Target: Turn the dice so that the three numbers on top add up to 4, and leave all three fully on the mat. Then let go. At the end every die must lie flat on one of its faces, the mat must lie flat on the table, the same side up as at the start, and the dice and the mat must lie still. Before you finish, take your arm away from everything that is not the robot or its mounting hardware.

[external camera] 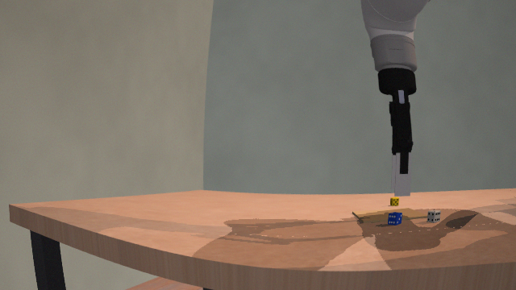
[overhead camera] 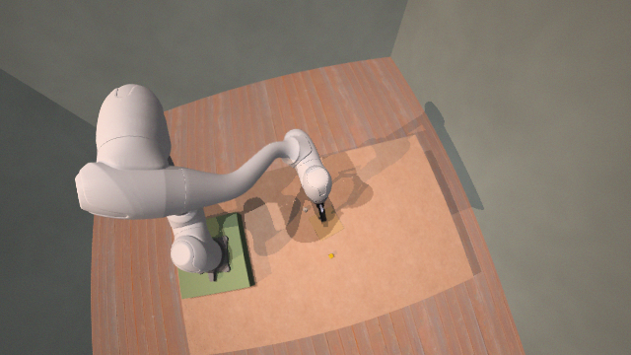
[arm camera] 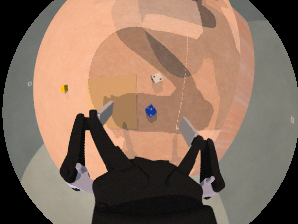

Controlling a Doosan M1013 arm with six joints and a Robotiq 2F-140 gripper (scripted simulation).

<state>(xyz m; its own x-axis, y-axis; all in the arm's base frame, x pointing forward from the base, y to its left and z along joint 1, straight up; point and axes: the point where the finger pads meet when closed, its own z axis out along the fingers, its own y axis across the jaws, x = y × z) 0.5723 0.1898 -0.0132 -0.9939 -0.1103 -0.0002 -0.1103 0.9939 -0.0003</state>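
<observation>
Now: hand 50 mm above the blue die and 10 mm to the right of it. Also, from my hand: yellow die: 260 mm to the right, 50 mm below, 20 mm ahead; tan mat: 90 mm to the right, 60 mm below, 20 mm ahead; white die: 70 mm behind, 50 mm below.
</observation>
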